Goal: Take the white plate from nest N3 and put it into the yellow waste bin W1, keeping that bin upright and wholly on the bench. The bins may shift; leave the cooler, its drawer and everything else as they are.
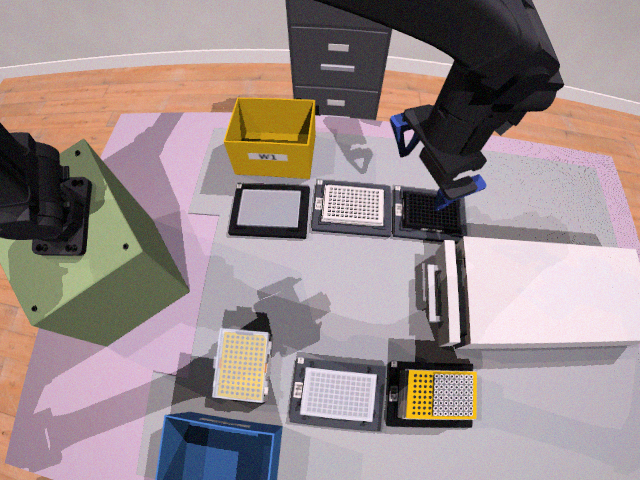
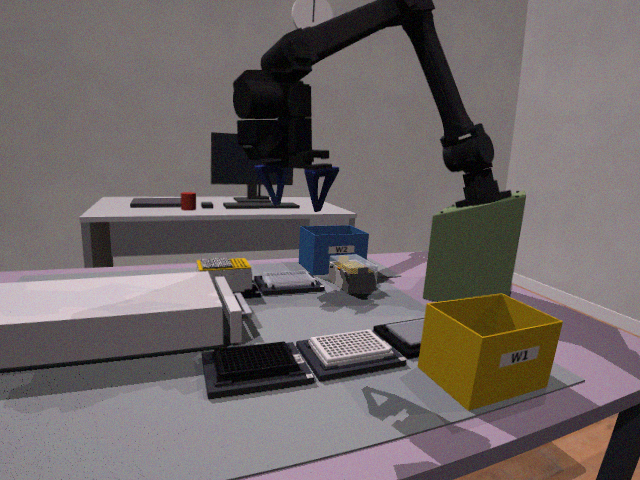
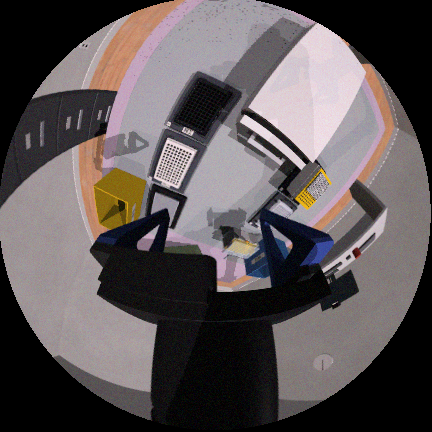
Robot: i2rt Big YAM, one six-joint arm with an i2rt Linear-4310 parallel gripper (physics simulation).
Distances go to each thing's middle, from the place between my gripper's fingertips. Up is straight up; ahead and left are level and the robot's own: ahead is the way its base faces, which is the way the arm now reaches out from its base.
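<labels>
You'll find the white plate (image 1: 347, 205) 100 mm to the left of my hand, 70 mm behind it and 240 mm below it. The black plate (image 2: 242, 363) is 100 mm ahead of my hand and 70 mm to the left of it, 240 mm below it, and the drawer (image 1: 451, 318) is 200 mm ahead of my hand, 130 mm to the right of it and 220 mm below it. There's a pale plate (image 1: 326, 393) too, and that's 280 mm to the right of my hand, 130 mm behind it and 240 mm below it.
</labels>
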